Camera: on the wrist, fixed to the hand. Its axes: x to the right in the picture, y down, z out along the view.
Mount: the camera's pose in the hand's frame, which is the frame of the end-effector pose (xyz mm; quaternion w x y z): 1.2 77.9 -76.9 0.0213 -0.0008 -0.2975 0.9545
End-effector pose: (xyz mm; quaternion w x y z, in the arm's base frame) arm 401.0 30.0 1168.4 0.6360 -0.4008 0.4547 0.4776
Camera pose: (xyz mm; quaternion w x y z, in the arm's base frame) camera 310.4 -25.0 1141.0 0.3074 -0.5670 -0.2027 -0.7368
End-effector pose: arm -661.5 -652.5 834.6 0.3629 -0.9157 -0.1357 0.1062
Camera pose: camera -624.5 -755.5 835.4 0.1347 0.1177 -0.7631 -0.6210
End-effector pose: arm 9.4 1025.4 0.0 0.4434 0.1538 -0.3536 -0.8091
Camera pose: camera 99.4 963.1 1.2 0.6767 -0.5753 -0.2856 0.3600
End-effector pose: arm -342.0 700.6 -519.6 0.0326 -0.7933 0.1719 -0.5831
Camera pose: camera -432.0 638.5 -513.7 0.6078 -0.0263 0.7516 0.2548
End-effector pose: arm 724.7 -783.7 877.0 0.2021 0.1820 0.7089 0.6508
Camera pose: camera 683.0 -841.6 960.0 0.4058 -0.8739 0.2193 -0.1532
